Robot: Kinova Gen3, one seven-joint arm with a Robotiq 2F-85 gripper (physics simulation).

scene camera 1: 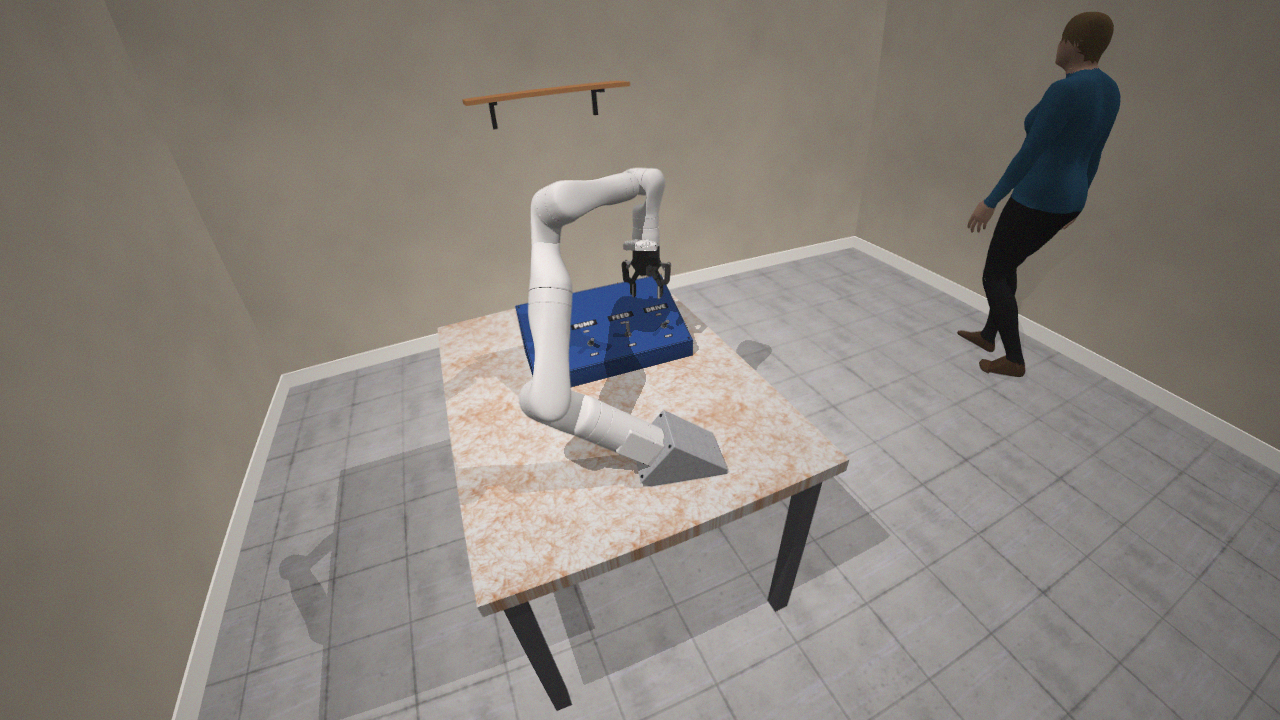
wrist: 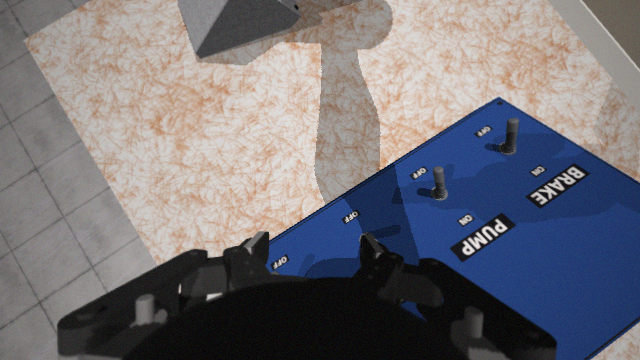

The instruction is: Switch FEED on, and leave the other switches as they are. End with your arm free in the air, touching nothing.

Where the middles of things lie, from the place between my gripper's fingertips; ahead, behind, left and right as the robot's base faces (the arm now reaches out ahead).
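What I see is the blue switch panel (scene camera 1: 601, 313), which is 15 cm below my hand, 12 cm to the left of it and 11 cm ahead of it.
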